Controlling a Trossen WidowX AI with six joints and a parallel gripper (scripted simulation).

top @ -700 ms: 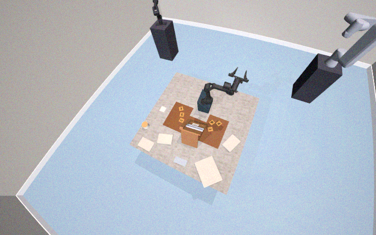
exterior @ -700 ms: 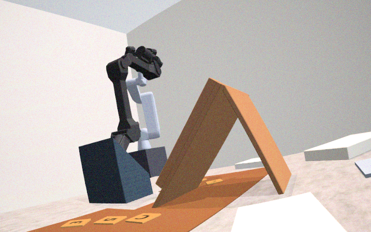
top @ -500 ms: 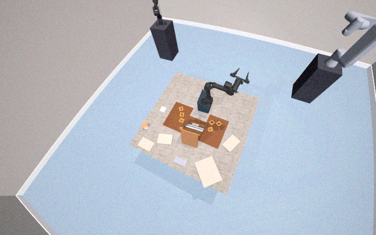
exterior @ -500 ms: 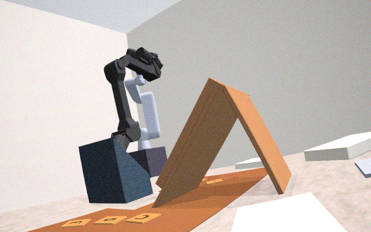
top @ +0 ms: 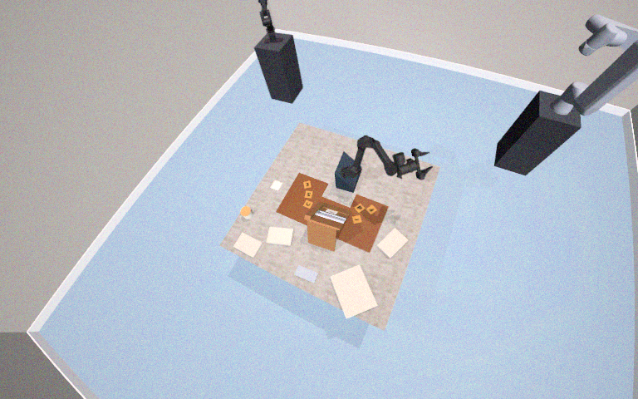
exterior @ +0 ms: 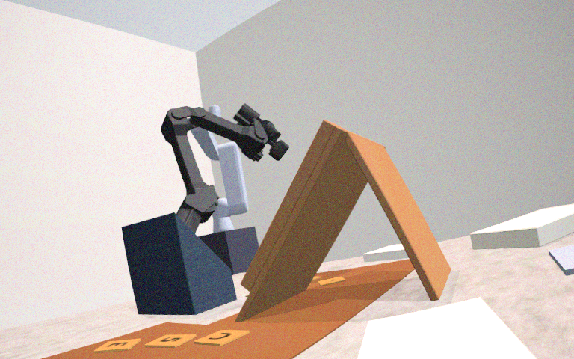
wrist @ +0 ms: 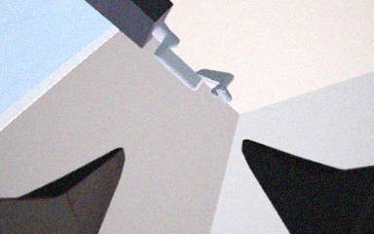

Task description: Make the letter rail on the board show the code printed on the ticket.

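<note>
Now: gripper tip 290 mm short of the orange tile marked 5, 750 mm to the left of it and 460 mm above it. From my gripper tip the other things lie so: j tile (340 mm ahead, 320 mm to the right, 460 mm below); then white ticket (400 mm ahead, 500 mm to the right, 370 mm below); then orange tile marked p (250 mm ahead, 340 mm to the right, 460 mm below).
</note>
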